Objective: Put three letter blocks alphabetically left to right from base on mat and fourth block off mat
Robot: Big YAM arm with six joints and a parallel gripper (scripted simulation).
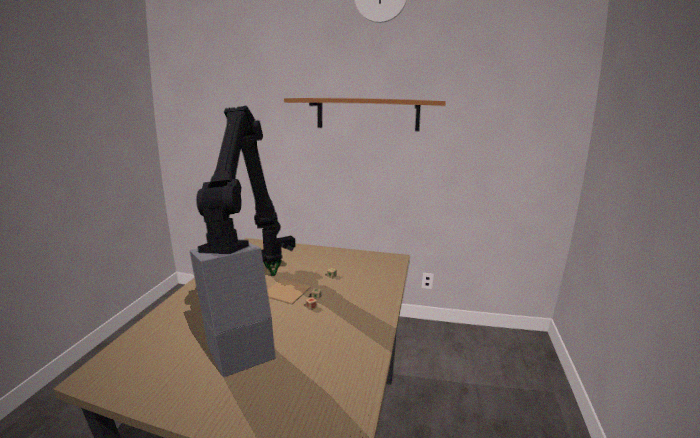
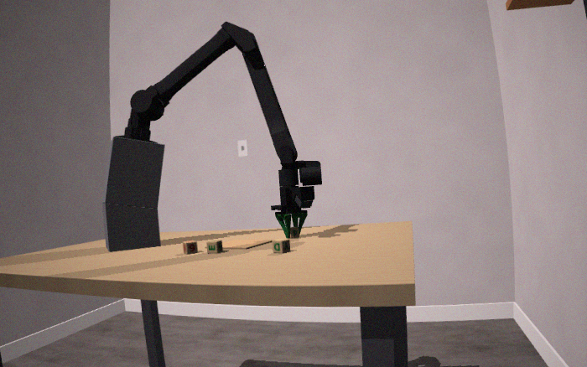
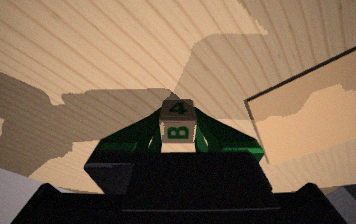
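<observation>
My gripper is now 10 cm past the pale mat, 13 cm to the left of it and 1 cm above it. The rest, counted from my hand: dark block 1 cm above; then green-lettered block 9 cm ahead, 24 cm to the right, 1 cm above.
</observation>
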